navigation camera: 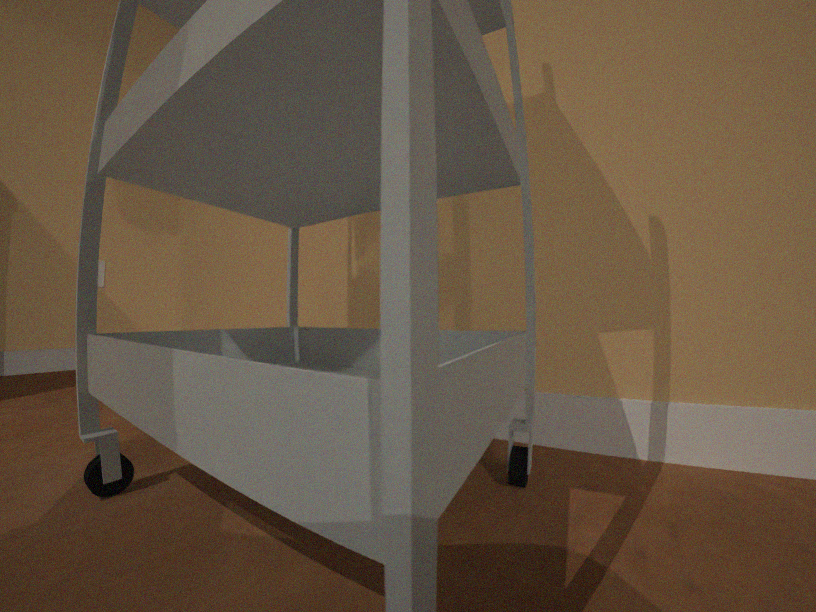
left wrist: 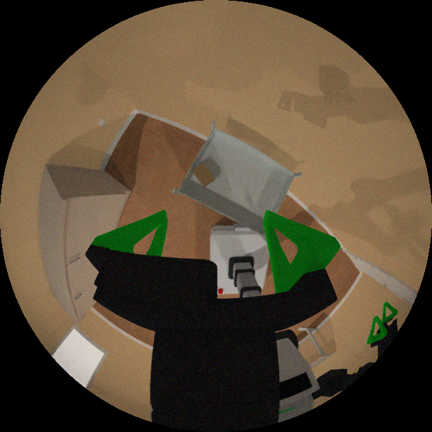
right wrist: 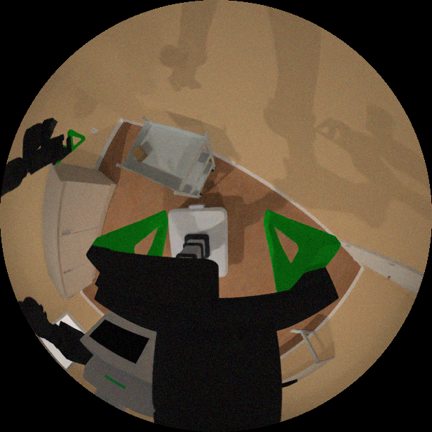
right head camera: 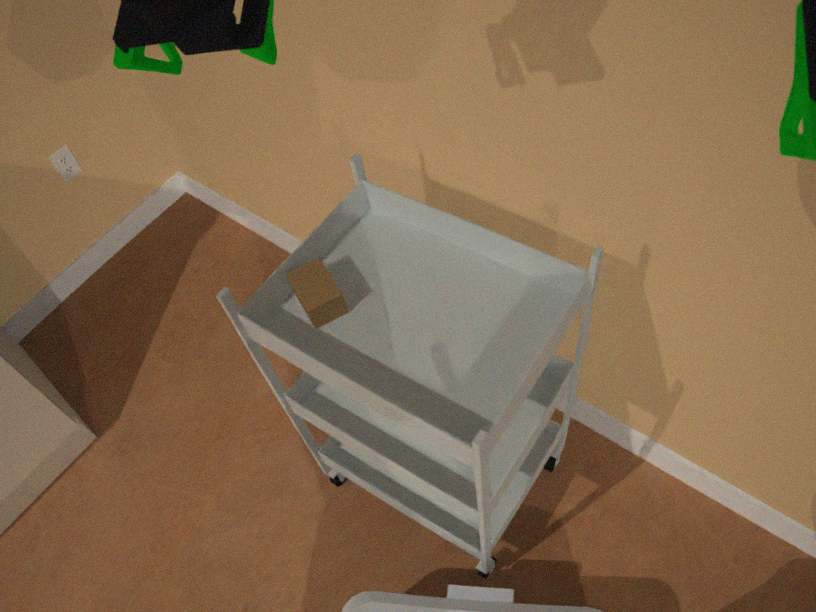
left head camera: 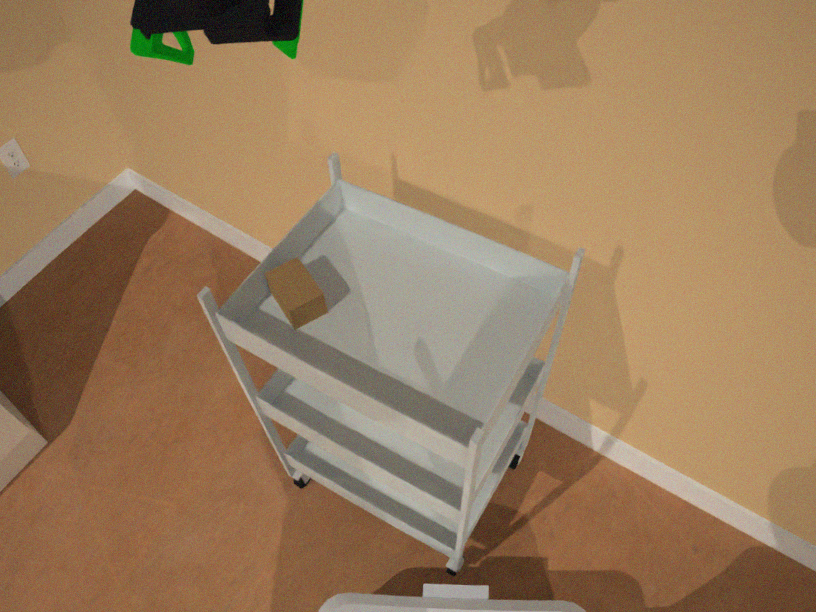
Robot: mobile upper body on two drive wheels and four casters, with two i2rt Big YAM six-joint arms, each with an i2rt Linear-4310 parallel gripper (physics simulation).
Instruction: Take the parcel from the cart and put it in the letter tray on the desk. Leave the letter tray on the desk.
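Frame: origin at the left arm's base, x ahead, y right, z down, level; millimetres.
Seen in the pictures: left gripper, between the fingertips: (right head camera: 226, 63) (left head camera: 242, 55).
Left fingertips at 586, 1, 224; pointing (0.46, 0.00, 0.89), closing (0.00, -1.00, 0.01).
Note:
A point is followed by its place in that frame, as x, y, z.
The brown box-shaped parcel (left head camera: 296, 289) {682, -43, 697} (right head camera: 317, 293) {675, -40, 697} (left wrist: 204, 173) (right wrist: 139, 153) lies in the top tray of the grey three-tier cart (left head camera: 355, 368) {576, 55, 747} (right head camera: 372, 359) {590, 53, 747} (left wrist: 220, 205) (right wrist: 155, 175) (navigation camera: 408, 263) {409, 229, 1174}, near its left end. My left gripper (left head camera: 227, 55) {586, 2, 224} (right head camera: 207, 62) {586, 2, 224} (left wrist: 215, 215) is open and empty, apart from the parcel, and appears beyond and above the cart in the head views. My right gripper (right wrist: 215, 215) (left wrist: 380, 308) is open and empty, well to the right of the cart; part of it shows at the right head view's edge. I cannot make out the letter tray or desk.
A beige cabinet (left wrist: 95, 215) (right wrist: 82, 220) with drawers stands left of the cart. Walls stand behind the cart. My white base (left wrist: 220, 245) (right wrist: 215, 220) is close to the cart's near corner. A pale framed structure (right wrist: 311, 345) stands at the lower right in the right wrist view.

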